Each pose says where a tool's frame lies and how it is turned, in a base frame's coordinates. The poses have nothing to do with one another.
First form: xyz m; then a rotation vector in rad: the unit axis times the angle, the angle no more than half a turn.
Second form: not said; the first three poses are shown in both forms.
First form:
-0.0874, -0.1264, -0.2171, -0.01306, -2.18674, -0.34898
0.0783, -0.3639, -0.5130, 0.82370, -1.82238, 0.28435
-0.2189, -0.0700, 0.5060, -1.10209, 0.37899, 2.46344
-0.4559, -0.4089, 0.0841, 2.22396, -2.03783, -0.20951
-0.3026, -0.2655, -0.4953, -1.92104, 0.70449, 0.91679
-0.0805, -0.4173, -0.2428, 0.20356, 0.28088, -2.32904
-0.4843, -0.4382, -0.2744, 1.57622, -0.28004, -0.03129
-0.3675, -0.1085, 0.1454, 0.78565, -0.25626, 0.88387
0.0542, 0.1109, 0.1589, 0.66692, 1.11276, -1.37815
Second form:
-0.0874, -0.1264, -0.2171, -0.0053, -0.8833, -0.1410, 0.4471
0.0783, -0.3639, -0.5130, 0.3453, -0.7640, 0.1192, 0.5319
-0.2189, -0.0700, 0.5060, -0.3957, 0.1361, 0.8844, 0.2067
-0.4559, -0.4089, 0.0841, 0.7342, -0.6728, -0.0692, 0.0589
-0.3026, -0.2655, -0.4953, -0.7716, 0.2830, 0.3682, 0.4347
-0.0805, -0.4173, -0.2428, 0.0798, 0.1102, -0.9135, 0.3834
-0.4843, -0.4382, -0.2744, 0.7066, -0.1255, -0.0140, 0.6963
-0.3675, -0.1085, 0.1454, 0.3693, -0.1205, 0.4155, 0.8225
0.0542, 0.1109, 0.1589, 0.2859, 0.4770, -0.5907, 0.5846

